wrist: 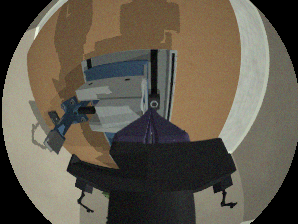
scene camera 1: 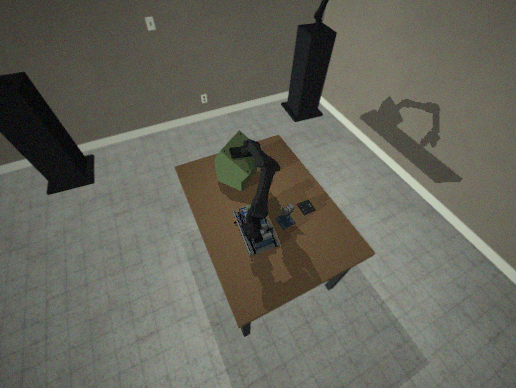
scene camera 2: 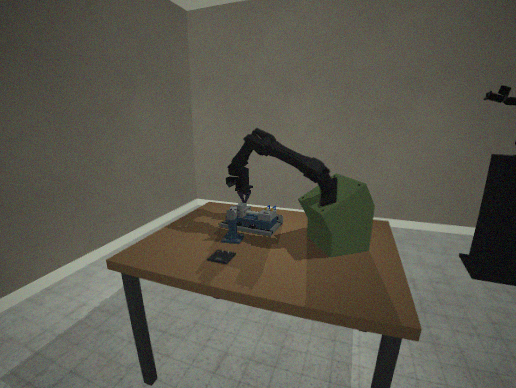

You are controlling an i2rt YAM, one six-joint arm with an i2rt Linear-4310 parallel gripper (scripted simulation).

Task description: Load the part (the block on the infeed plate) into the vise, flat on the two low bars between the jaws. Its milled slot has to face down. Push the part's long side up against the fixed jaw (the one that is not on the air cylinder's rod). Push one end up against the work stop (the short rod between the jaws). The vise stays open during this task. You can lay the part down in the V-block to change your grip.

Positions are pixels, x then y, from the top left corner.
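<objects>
I see a part (wrist: 113, 113), and the part is 0.13 m from the lens.
</objects>
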